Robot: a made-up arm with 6 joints. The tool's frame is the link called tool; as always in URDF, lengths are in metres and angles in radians.
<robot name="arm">
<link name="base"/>
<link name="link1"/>
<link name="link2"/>
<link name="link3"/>
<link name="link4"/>
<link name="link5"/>
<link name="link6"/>
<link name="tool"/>
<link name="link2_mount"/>
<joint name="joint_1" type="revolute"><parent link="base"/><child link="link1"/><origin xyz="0 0 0.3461" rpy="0 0 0"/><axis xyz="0 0 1"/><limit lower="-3.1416" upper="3.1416" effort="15" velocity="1.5"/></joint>
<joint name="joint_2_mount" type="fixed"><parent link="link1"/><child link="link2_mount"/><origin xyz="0.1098 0 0" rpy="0 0 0"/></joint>
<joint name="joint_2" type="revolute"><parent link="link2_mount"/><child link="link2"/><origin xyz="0.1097 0 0" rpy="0 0 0"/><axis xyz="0 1 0"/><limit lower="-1.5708" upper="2.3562" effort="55" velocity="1.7"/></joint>
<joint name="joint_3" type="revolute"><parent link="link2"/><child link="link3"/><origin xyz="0 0 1.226" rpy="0 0 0"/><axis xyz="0 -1 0"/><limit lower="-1.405" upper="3.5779" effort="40" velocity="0.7"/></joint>
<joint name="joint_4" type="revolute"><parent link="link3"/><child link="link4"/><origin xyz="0 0 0.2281" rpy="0 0 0"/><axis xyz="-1 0 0"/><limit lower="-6.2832" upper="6.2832" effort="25" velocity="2.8"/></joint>
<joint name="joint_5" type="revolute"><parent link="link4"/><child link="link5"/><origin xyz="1.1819 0 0" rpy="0 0 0"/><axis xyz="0 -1 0"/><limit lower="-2.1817" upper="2.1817" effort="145" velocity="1.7"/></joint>
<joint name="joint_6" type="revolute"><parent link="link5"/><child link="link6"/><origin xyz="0.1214 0 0" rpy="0 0 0"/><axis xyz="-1 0 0"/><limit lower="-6.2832" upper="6.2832" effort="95" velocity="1.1"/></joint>
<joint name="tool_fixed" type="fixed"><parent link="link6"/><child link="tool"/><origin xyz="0 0 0" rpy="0 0 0"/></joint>
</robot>
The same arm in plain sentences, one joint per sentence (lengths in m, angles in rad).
The arm has six revolute joints in a row. What follows holds with every joint at zero, and every direction is one of the base frame's.
Joint 1 is mounted 0.3461 m along +z from the base frame's origin and rotates about +z, from -3.1416 to 3.1416 rad.
Joint 2 is mounted 0.2195 m along +x from joint 1 and rotates about +y, from -1.5708 to 2.3562 rad.
Joint 3 is mounted 1.226 m along +z from joint 2 and rotates about -y, from -1.405 to 3.5779 rad.
Joint 4 is mounted 0.2281 m along +z from joint 3 and rotates about -x, from -6.2832 to 6.2832 rad.
Joint 5 is mounted 1.1819 m along +x from joint 4 and rotates about -y, from -2.1817 to 2.1817 rad.
Joint 6 is mounted 0.1214 m along +x from joint 5 and rotates about -x, from -6.2832 to 6.2832 rad.
The tool frame, which is the frame that the pose is given for, is mounted at the same point as joint 6; its axes are parallel to the base frame's.

